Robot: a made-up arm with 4 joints. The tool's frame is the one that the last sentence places.
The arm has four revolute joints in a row. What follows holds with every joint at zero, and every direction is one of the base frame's.
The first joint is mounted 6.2 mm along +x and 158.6 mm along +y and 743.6 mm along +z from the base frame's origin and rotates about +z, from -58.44 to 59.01 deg.
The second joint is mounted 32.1 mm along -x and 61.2 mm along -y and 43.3 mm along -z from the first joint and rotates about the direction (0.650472, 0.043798, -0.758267), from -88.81 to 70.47 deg.
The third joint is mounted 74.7 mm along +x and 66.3 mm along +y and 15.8 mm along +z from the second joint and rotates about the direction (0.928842, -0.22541, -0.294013), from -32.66 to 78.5 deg.
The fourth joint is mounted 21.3 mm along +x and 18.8 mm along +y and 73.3 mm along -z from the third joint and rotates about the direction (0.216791, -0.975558, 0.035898), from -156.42 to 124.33 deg.
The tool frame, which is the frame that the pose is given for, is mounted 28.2 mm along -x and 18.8 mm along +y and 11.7 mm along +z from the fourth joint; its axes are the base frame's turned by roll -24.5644, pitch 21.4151 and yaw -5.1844 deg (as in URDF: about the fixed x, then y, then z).
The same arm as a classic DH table. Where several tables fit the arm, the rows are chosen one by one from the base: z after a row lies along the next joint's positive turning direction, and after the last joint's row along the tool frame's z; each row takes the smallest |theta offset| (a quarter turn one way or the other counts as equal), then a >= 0, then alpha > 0; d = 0 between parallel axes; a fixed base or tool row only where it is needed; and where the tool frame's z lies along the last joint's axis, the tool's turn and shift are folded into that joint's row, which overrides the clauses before.
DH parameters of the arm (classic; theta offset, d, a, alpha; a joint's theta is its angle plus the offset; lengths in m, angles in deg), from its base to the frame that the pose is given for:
base (fixed): 87.76 0 0.1587 0
joint 1: 6.09 0.6583 -0.0589 139.31
joint 2: 29.9 -0.059 0.088 -35.19
joint 3: 59.76 0.1054 -0.06 -65.75
joint 4: 82.47 -0.0619 0.0266 105.33
tool (fixed): 163.74 0.0004 0 0
Joint limits (deg, base to tool): -58.44..59.01 -88.81..70.47 -32.66..78.5 -156.42..124.33

